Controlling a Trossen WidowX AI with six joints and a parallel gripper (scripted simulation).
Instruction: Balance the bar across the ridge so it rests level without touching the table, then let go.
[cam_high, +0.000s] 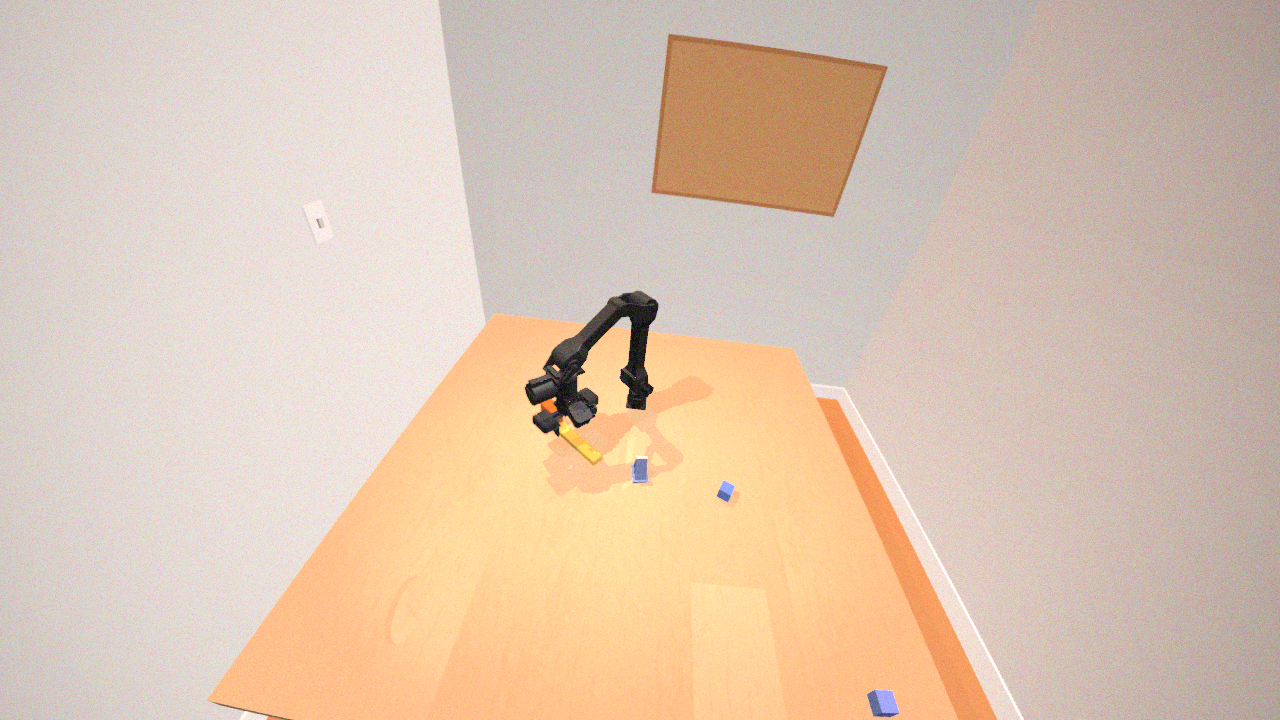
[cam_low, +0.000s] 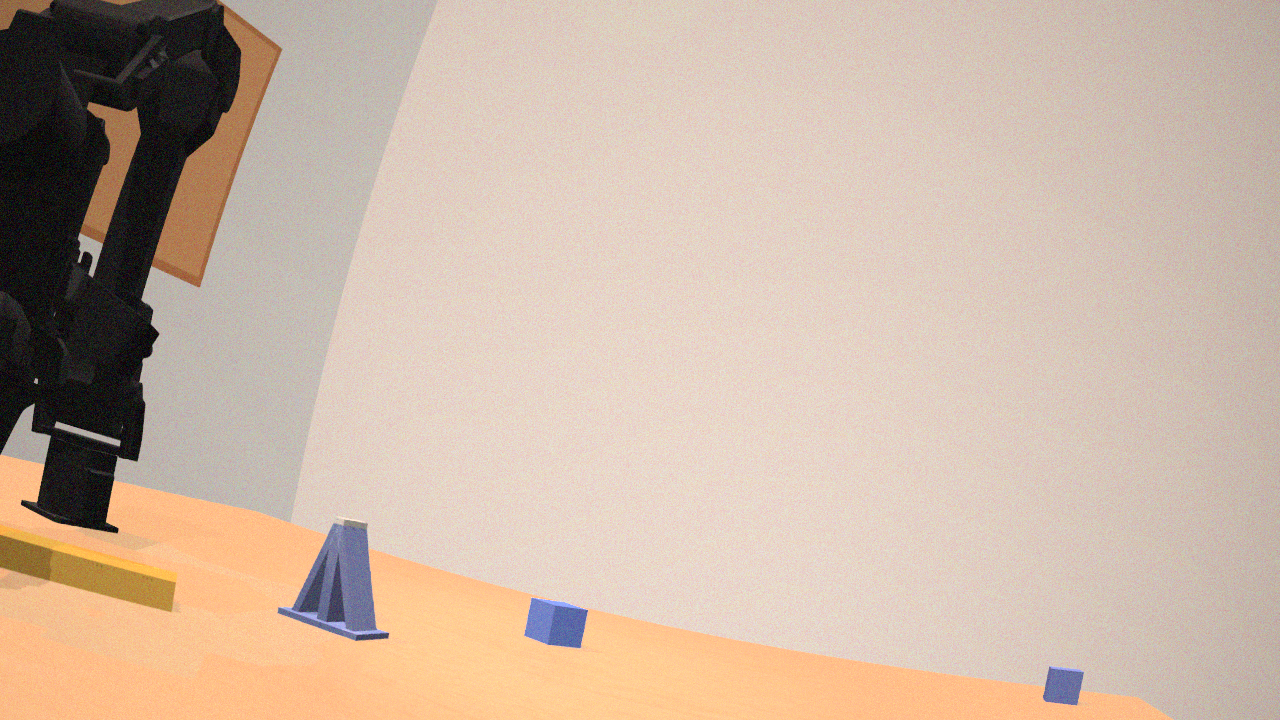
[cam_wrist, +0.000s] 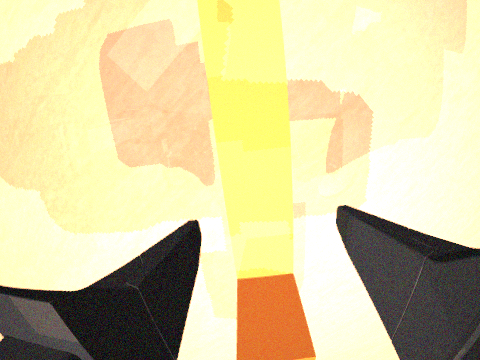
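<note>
Right now my gripper tip is 10 cm short of the blue ridge, 22 cm to the right of it and 1 cm below it. Round my gripper tip: blue cube: 14 cm ahead, 45 cm to the left, 1 cm below.
</note>
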